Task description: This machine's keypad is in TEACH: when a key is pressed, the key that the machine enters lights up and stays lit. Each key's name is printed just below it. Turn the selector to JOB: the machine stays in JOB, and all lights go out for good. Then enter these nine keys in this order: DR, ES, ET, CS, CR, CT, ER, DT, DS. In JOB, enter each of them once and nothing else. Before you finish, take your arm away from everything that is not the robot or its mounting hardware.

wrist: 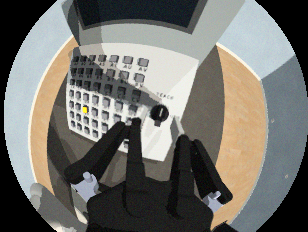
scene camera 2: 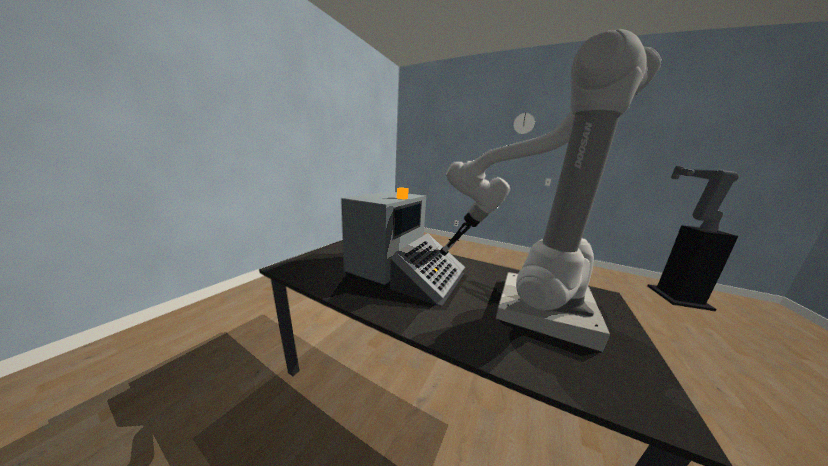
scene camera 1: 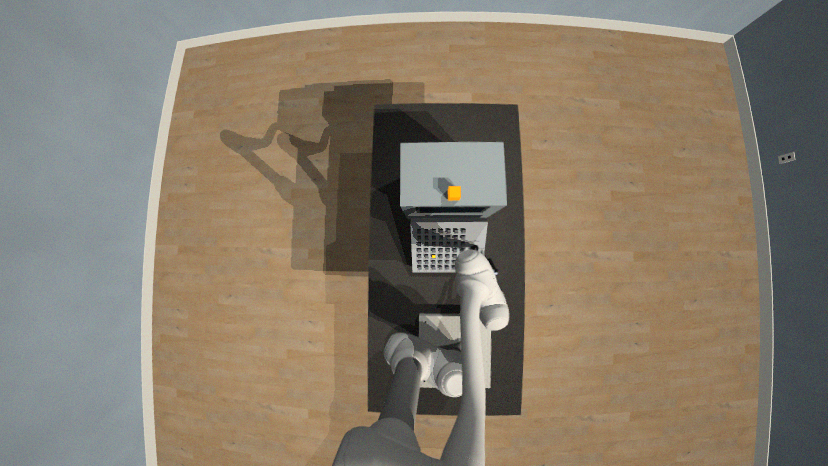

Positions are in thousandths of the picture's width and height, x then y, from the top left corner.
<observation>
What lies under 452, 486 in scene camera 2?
A grey machine.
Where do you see a sloped keypad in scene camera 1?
At 575, 490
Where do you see a sloped keypad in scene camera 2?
497, 604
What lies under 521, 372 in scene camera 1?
A grey machine.
</observation>
